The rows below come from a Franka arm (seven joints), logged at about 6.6 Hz.
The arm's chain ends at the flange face. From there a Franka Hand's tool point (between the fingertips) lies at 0.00 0.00 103.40 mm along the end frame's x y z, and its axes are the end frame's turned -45 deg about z.
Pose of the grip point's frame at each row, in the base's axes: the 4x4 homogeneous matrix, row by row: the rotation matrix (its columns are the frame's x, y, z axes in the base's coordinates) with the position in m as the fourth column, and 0 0 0 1 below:
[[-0.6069, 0.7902, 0.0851, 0.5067], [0.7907, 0.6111, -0.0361, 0.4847], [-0.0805, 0.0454, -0.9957, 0.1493], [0, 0, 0, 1]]
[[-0.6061, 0.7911, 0.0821, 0.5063], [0.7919, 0.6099, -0.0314, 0.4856], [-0.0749, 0.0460, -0.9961, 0.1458], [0, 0, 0, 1]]
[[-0.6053, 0.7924, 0.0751, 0.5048], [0.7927, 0.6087, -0.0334, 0.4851], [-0.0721, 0.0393, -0.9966, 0.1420], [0, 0, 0, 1]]
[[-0.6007, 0.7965, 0.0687, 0.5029], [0.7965, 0.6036, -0.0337, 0.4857], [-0.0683, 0.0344, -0.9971, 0.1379], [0, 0, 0, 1]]
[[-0.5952, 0.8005, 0.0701, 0.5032], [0.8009, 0.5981, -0.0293, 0.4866], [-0.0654, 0.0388, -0.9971, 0.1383], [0, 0, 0, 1]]
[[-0.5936, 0.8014, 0.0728, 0.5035], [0.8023, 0.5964, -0.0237, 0.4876], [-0.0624, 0.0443, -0.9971, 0.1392], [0, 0, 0, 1]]
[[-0.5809, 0.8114, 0.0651, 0.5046], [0.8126, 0.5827, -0.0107, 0.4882], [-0.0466, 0.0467, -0.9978, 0.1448], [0, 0, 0, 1]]
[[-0.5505, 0.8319, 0.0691, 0.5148], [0.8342, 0.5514, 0.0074, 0.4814], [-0.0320, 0.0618, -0.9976, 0.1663], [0, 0, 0, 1]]
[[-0.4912, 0.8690, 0.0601, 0.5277], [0.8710, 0.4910, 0.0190, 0.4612], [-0.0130, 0.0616, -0.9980, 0.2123], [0, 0, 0, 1]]
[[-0.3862, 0.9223, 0.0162, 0.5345], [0.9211, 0.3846, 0.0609, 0.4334], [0.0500, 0.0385, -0.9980, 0.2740], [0, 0, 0, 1]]
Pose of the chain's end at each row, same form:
[[0.1296, 0.9879, 0.0851, 0.4979], [0.9912, -0.1270, -0.0361, 0.4884], [-0.0248, 0.0890, -0.9957, 0.2523], [0, 0, 0, 1]]
[[0.1308, 0.9880, 0.0821, 0.4978], [0.9912, -0.1287, -0.0314, 0.4888], [-0.0204, 0.0855, -0.9961, 0.2488], [0, 0, 0, 1]]
[[0.1323, 0.9883, 0.0751, 0.4970], [0.9909, -0.1301, -0.0334, 0.4886], [-0.0232, 0.0788, -0.9966, 0.2450], [0, 0, 0, 1]]
[[0.1385, 0.9880, 0.0687, 0.4958], [0.9900, -0.1364, -0.0337, 0.4892], [-0.0240, 0.0726, -0.9971, 0.2410], [0, 0, 0, 1]]
[[0.1452, 0.9869, 0.0701, 0.4960], [0.9892, -0.1434, -0.0293, 0.4896], [-0.0188, 0.0737, -0.9971, 0.2414], [0, 0, 0, 1]]
[[0.1469, 0.9864, 0.0728, 0.4960], [0.9890, -0.1456, -0.0237, 0.4901], [-0.0128, 0.0754, -0.9971, 0.2423], [0, 0, 0, 1]]
[[0.1630, 0.9845, 0.0651, 0.4979], [0.9866, -0.1626, -0.0107, 0.4893], [0.0001, 0.0660, -0.9978, 0.2480], [0, 0, 0, 1]]
[[0.1990, 0.9775, 0.0691, 0.5077], [0.9798, -0.2000, 0.0074, 0.4806], [0.0211, 0.0663, -0.9976, 0.2695], [0, 0, 0, 1]]
[[0.2671, 0.9618, 0.0601, 0.5215], [0.9631, -0.2687, 0.0190, 0.4592], [0.0344, 0.0528, -0.9980, 0.3155], [0, 0, 0, 1]]
[[0.3791, 0.9252, 0.0162, 0.5328], [0.9233, -0.3794, 0.0609, 0.4271], [0.0626, -0.0081, -0.9980, 0.3772], [0, 0, 0, 1]]

